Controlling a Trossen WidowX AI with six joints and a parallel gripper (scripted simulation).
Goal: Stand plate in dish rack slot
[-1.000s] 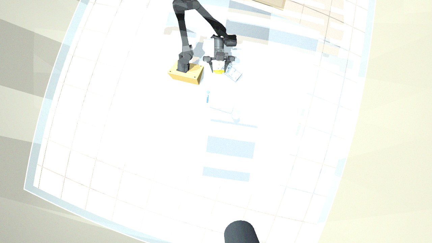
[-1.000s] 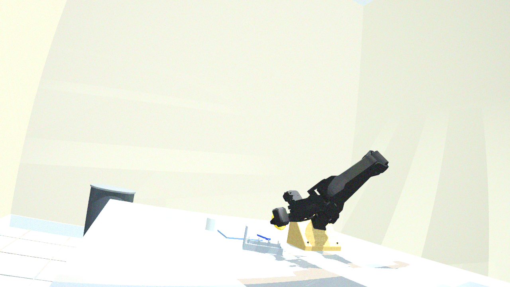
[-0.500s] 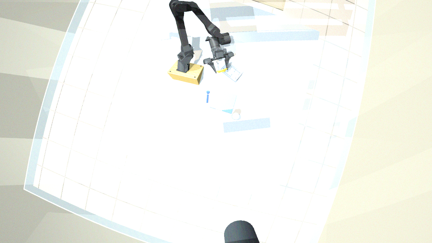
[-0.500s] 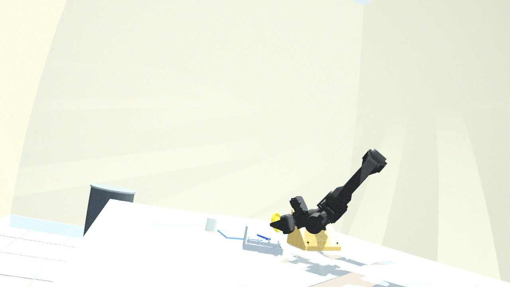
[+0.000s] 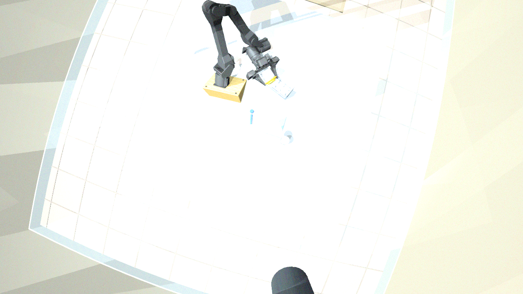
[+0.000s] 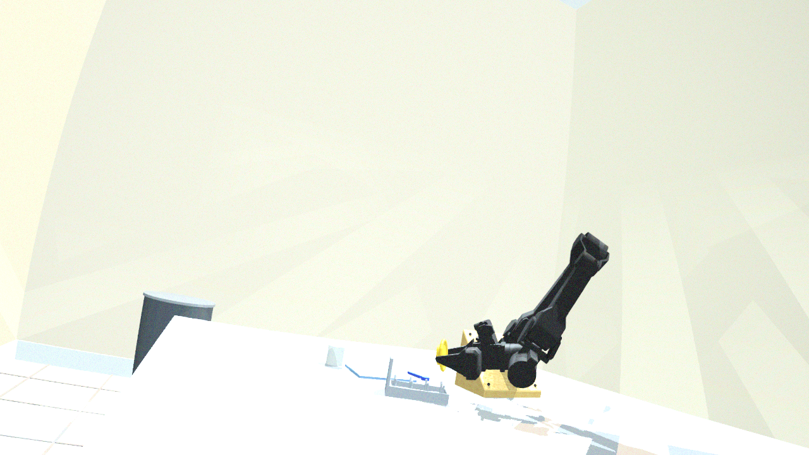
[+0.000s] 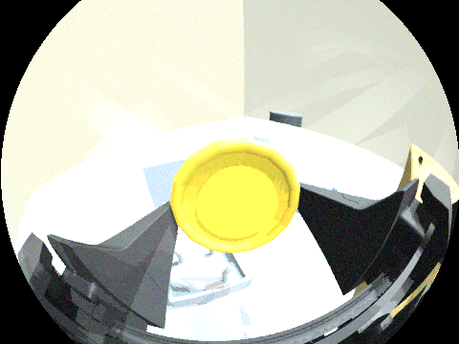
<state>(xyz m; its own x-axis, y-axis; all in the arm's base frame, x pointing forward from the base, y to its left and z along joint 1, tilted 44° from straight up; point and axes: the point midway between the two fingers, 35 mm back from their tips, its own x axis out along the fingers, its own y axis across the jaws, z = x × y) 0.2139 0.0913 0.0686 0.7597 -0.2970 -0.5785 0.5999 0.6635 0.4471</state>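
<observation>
The pale grey dish rack is 50 mm ahead of my gripper tip, 20 mm to the left of it and 70 mm below it. Round my gripper tip: white cup 160 mm ahead, 260 mm to the right, 70 mm below; blue spoon 50 mm behind, 180 mm to the right, 90 mm below; yellow plate 10 mm behind.
</observation>
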